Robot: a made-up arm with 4 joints.
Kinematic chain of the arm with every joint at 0, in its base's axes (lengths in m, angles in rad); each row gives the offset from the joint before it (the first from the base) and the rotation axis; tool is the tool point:
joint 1: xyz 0 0 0.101 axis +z
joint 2: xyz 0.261 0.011 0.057 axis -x
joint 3: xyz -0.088 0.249 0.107 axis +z
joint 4: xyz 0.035 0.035 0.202 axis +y
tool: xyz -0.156 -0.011 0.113
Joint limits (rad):
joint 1: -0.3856..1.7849
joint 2: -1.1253..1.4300
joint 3: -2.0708..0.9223
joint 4: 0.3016..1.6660
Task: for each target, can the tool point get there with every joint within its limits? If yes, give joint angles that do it. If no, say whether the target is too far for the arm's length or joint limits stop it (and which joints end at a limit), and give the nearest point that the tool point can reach.
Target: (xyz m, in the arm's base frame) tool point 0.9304 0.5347 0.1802
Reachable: no: too far | nearest point 0.5103 0.4031 0.1728 | short by 0.440 m
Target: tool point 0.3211 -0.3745 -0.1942
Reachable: no: joint limits stop it (at a limit: joint 2, joint 4) | nearest point 0.2640 -0.3079 0.4304 | short by 0.631 m
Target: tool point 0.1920 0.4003 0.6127
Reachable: yes | joints 0.2482 0.0971 0.0993 1.3689
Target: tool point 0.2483 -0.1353 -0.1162
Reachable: no: joint limits stop it (at a limit: joint 1, joint 2, joint 4) | nearest point 0.4981 0.3358 -0.0494 | short by 0.537 m
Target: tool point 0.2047 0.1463 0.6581
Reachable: yes | joints 0.2372 -0.1336 -1.2349 1.3682
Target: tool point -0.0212 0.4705 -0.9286
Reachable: no: too far | nearest point -0.0258 0.5729 -0.1673 | short by 0.768 m
